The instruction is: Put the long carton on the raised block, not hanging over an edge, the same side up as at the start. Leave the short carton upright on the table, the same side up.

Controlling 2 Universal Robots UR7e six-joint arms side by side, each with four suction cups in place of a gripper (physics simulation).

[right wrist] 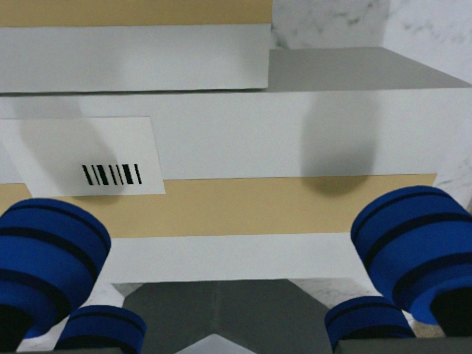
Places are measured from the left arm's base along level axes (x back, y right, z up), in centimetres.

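Where they show: right hand at its tool point: (233, 282).
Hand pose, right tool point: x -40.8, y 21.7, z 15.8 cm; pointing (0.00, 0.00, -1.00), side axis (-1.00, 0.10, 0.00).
Note:
Each offset is from my right tool point to the centre of the thing. "spot": to the spot under its first point. Level surfaces: height alone.
The four blue suction cups of my right gripper (235, 257) show low in the right wrist view. They are over the near white carton {dz -10.6, dx +2.8, dy -0.2 cm} (235, 135), apart from its face, with their shadows falling on it, and hold nothing. This carton has a tan strip and a barcode label, and runs out of view at the left. A second white carton {spot: dz -5.4, dx +3.2, dy -9.5 cm} (135, 57) with a tan strip lies against or over its far side at the upper left; part of it shows. I cannot tell which carton is the long one. The raised block cannot be made out for certain. My left gripper is not in view.
White marbled surface {dz -15.9 cm} (330, 22) shows beyond the cartons at the upper right. A dark grey shape {spot: dz -6.9, dx +2.4, dy +13.5 cm} (225, 305) with a faint seam lies below the near carton's lower edge, between the rear cups; what it is cannot be told.

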